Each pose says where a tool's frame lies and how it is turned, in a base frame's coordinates. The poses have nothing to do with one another.
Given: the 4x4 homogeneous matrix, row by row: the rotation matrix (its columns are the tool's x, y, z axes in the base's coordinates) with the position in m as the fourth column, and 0 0 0 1 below. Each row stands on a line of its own.
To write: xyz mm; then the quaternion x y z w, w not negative. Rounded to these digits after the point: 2 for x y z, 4 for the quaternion.
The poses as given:
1:
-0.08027, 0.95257, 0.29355, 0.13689
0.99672, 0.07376, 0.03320, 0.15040
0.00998, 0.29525, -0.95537, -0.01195
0, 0, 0, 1
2:
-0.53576, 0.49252, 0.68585, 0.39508
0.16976, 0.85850, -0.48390, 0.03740
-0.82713, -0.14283, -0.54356, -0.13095
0, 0, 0, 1
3:
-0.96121, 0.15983, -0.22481, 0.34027
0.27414, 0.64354, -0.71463, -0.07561
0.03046, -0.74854, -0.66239, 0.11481
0, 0, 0, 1
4:
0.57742, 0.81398, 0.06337, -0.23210
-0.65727, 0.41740, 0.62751, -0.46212
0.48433, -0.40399, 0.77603, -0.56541
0, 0, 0, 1
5:
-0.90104, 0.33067, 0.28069, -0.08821
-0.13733, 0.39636, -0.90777, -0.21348
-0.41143, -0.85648, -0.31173, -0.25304
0, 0, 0, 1
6:
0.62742, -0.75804, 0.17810, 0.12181
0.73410, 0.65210, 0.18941, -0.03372
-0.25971, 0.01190, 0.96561, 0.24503
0, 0, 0, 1
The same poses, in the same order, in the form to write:
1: 136.89, 150.40, -11.95, 0.6711, 0.7262, 0.1131, 0.0976
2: 395.08, 37.40, -130.95, 0.1932, 0.8570, -0.1828, 0.4414
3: 340.27, -75.61, 114.81, -0.1200, -0.9038, 0.4047, 0.0706
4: -232.10, -462.12, -565.41, -0.3098, -0.1264, -0.4419, 0.8323
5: -88.21, -213.48, -253.04, 0.0598, 0.8076, -0.5461, 0.2142
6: 121.81, -33.72, 245.03, -0.0493, 0.1215, 0.4142, 0.9007
